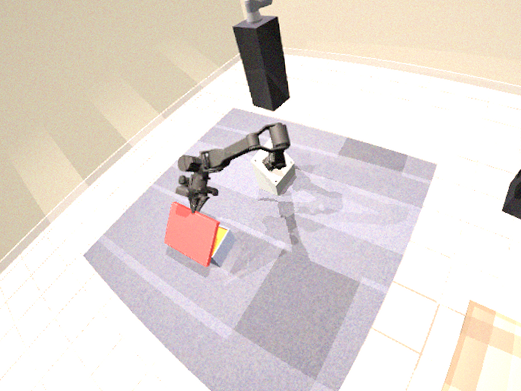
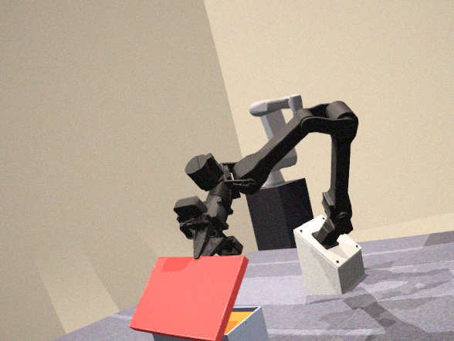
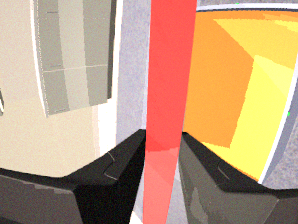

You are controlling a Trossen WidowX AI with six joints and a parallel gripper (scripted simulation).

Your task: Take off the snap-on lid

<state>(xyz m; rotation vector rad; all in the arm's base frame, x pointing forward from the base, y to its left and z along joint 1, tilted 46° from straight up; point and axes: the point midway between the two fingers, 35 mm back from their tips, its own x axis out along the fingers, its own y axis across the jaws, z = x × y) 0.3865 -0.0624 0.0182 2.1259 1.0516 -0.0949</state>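
Right now the red lid is 6 cm ahead of my gripper tip, 5 cm below it and 1 cm to the left of it. Also, from my gripper tip: grey storage box 17 cm below, 3 cm ahead, 1 cm to the left.
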